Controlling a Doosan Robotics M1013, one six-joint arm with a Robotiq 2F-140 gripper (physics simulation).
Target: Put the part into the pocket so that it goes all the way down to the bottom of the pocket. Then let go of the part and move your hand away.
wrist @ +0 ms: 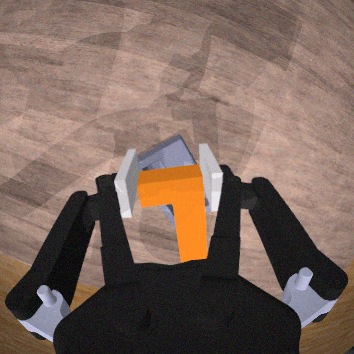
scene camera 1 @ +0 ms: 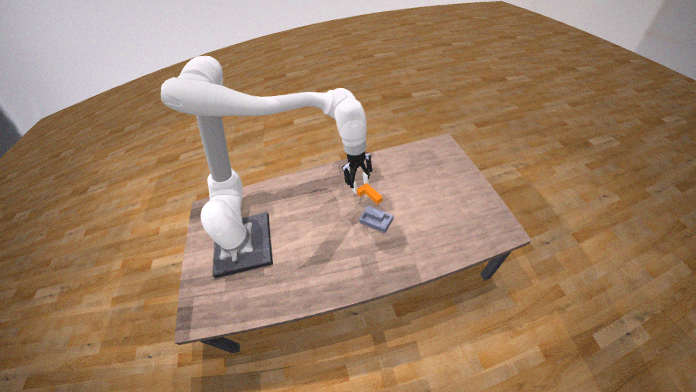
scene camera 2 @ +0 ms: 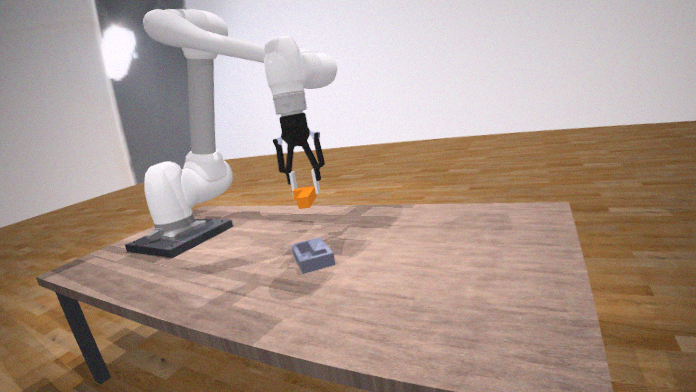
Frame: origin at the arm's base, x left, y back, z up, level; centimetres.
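Seen in the pictures: gripper, fingertip midpoint: point(wrist: 168, 160) point(scene camera 1: 360, 188); arm's base, link origin: point(scene camera 1: 237, 241) point(scene camera 2: 177, 231).
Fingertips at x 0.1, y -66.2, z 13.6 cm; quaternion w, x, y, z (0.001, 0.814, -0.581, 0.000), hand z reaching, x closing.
Observation:
Offsets run from my fingertips to a thing's top centre. Level surfaces: height alone.
The orange L-shaped part {dx -6.0, dy -2.3, dz +2.3 cm} point(scene camera 1: 371, 193) point(scene camera 2: 304, 197) point(wrist: 191, 210) is held in the air between the pale fingertips of my gripper point(scene camera 1: 360, 184) point(scene camera 2: 304, 183) point(wrist: 168, 160), which is shut on its short arm. The blue-grey block with the L-shaped pocket {dx -8.8, dy -4.1, dz -13.0 cm} point(scene camera 1: 385, 226) point(scene camera 2: 318, 263) point(wrist: 175, 151) stands on the table below the part, apart from it. In the wrist view the block lies behind the part and is turned at an angle to it. The part covers much of the block there, so most of the pocket is hidden in that view.
The wooden table {dz -16.6 cm} point(scene camera 1: 450, 200) point(scene camera 2: 475, 280) point(wrist: 60, 65) carries the block and the robot's dark base plate point(scene camera 1: 260, 245) point(scene camera 2: 200, 239) at its left side. The white arm point(scene camera 1: 260, 102) point(scene camera 2: 235, 47) reaches over the table from the base. Shadows fall across the table top.

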